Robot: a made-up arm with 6 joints. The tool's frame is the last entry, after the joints.
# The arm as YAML. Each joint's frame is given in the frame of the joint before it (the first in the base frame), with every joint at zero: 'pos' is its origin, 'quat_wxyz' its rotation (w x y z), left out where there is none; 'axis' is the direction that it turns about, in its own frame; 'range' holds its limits. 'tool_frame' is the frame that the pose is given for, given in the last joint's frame.
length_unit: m
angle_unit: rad
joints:
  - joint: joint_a
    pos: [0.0, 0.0, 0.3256]
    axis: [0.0, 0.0, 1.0]
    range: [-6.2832, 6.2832]
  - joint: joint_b
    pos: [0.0, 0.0, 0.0]
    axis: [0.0, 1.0, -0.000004]
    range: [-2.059, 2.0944]
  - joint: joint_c
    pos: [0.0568, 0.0, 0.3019]
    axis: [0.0, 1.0, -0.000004]
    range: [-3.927, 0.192]
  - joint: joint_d
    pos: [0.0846, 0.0, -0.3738]
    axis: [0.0, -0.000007, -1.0]
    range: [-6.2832, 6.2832]
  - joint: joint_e
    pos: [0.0, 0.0, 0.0]
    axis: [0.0, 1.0, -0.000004]
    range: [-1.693, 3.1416]
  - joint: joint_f
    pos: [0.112, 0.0, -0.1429]
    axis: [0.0, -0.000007, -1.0]
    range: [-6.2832, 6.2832]
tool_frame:
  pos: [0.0, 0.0, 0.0]
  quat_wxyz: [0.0, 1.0, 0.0, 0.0]
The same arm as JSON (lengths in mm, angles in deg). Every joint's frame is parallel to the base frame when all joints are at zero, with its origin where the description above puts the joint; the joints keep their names.
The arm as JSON. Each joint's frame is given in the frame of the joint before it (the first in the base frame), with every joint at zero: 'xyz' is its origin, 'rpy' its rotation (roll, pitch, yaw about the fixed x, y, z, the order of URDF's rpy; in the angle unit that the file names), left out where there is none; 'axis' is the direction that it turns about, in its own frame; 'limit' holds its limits. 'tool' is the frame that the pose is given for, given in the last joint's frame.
{"units": {"length": "mm", "angle": "deg"}, "joints": [{"name": "joint_a", "type": "revolute", "origin": {"xyz": [0.0, 0.0, 325.6]}, "axis": [0.0, 0.0, 1.0], "limit": {"lower": -360.0, "upper": 360.0}}, {"name": "joint_b", "type": "revolute", "origin": {"xyz": [0.0, 0.0, 0.0]}, "axis": [0.0, 1.0, 0.0], "limit": {"lower": -117.97, "upper": 120.0}}, {"name": "joint_c", "type": "revolute", "origin": {"xyz": [56.8, 0.0, 301.9]}, "axis": [0.0, 1.0, 0.0], "limit": {"lower": -225.0, "upper": 11.0}}, {"name": "joint_d", "type": "revolute", "origin": {"xyz": [84.6, 0.0, -373.8]}, "axis": [0.0, 0.0, -1.0], "limit": {"lower": -360.0, "upper": 360.0}}, {"name": "joint_e", "type": "revolute", "origin": {"xyz": [0.0, 0.0, 0.0]}, "axis": [0.0, 1.0, 0.0], "limit": {"lower": -97.0, "upper": 180.0}}, {"name": "joint_f", "type": "revolute", "origin": {"xyz": [112.0, 0.0, -142.9]}, "axis": [0.0, 0.0, -1.0], "limit": {"lower": -360.0, "upper": 360.0}}], "tool": {"origin": {"xyz": [0.0, 0.0, 0.0], "rpy": [180.0, 0.0, 0.0]}}}
